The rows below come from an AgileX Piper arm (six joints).
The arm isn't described. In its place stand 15 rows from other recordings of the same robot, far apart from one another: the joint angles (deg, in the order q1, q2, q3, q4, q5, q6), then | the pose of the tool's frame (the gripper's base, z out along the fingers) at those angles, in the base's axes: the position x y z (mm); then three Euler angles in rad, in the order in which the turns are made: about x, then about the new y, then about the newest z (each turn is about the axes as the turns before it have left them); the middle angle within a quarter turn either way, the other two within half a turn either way.
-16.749 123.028 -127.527 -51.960 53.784 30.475 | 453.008 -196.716 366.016 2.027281 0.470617 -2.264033
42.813 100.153 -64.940 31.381 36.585 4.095 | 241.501 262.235 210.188 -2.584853 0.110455 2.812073
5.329 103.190 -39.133 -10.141 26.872 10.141 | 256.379 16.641 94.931 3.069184 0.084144 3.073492
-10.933 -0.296 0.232 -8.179 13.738 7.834 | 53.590 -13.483 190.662 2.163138 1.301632 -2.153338
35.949 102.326 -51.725 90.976 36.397 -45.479 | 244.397 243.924 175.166 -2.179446 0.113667 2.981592
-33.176 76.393 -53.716 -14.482 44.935 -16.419 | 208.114 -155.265 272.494 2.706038 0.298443 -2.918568
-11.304 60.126 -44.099 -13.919 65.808 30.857 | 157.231 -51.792 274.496 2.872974 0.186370 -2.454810
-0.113 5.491 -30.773 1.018 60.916 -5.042 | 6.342 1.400 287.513 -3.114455 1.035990 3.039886
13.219 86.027 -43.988 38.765 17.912 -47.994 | 276.668 82.989 204.312 -2.736243 0.588009 2.532953
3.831 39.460 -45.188 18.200 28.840 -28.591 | 133.651 22.690 374.416 -2.502325 1.204781 2.296331
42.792 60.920 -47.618 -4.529 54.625 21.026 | 142.844 124.254 293.301 -2.854515 0.387582 2.674729
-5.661 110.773 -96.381 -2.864 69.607 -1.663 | 402.223 -44.153 264.878 3.074947 0.186484 -3.078490
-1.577 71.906 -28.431 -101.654 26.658 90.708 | 226.586 -46.240 220.471 2.382719 0.838496 -2.725103
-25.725 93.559 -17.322 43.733 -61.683 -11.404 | 179.762 -148.083 149.844 1.843094 0.428923 -1.654107
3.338 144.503 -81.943 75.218 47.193 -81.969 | 419.699 89.141 -5.624 -2.323016 0.165596 2.656664
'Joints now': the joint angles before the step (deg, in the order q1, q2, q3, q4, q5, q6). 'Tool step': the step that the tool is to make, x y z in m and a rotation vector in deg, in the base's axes. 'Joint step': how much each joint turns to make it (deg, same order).
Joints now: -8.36 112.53 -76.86 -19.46 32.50 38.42
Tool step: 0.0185 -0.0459 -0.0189 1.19 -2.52 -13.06
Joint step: -5.08 6.88 -6.62 -4.77 -0.09 12.16
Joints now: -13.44 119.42 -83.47 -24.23 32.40 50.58
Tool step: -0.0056 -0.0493 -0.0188 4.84 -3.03 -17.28
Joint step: -6.18 4.01 -2.64 -0.80 0.12 13.39
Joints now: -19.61 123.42 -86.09 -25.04 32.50 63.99
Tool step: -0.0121 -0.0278 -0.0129 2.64 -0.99 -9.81
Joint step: -3.80 1.63 0.03 -0.39 0.03 7.16
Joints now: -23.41 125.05 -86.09 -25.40 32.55 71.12
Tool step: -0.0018 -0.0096 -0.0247 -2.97 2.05 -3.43
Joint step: -0.33 3.55 0.00 -9.56 -0.16 10.06
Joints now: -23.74 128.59 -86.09 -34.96 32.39 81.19
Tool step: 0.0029 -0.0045 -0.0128 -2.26 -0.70 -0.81
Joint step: 0.00 2.16 -0.31 -6.56 -1.60 6.64
